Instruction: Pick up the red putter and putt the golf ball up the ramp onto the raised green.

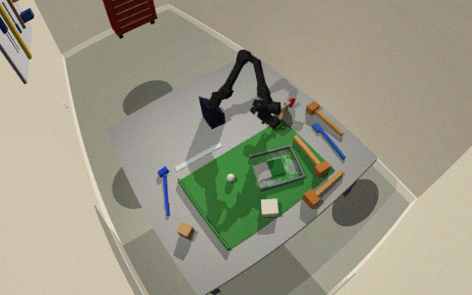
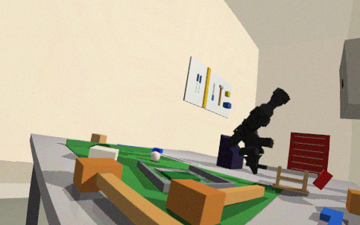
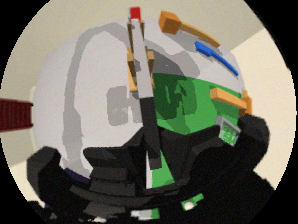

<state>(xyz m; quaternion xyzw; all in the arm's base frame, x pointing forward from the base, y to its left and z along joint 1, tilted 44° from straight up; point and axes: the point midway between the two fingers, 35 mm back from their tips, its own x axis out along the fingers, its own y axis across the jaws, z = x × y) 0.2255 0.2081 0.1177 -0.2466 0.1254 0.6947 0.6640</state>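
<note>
The pale strip lies 40 mm behind my gripper tip, 450 mm to the right of it and 30 mm below it. From my gripper tip the other things lie so: red putter (20 mm behind, 110 mm to the left, 30 mm above); green mat (260 mm ahead, 250 mm to the right, 30 mm below); wooden rack (20 mm behind, 130 mm to the left).
</note>
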